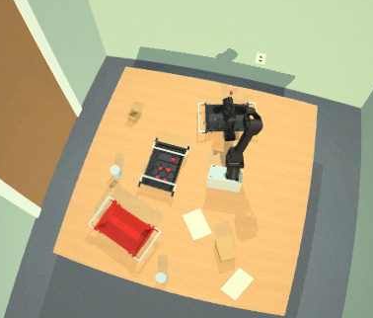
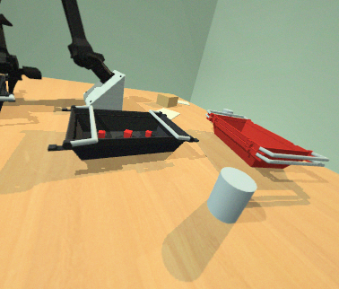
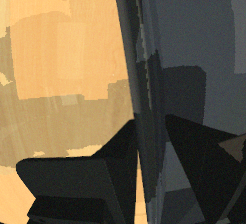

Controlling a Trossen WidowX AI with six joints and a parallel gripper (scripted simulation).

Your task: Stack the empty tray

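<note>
Right now my gripper tip is 20 mm short of the black tray, 70 mm to the left of it and 30 mm below it.
</note>
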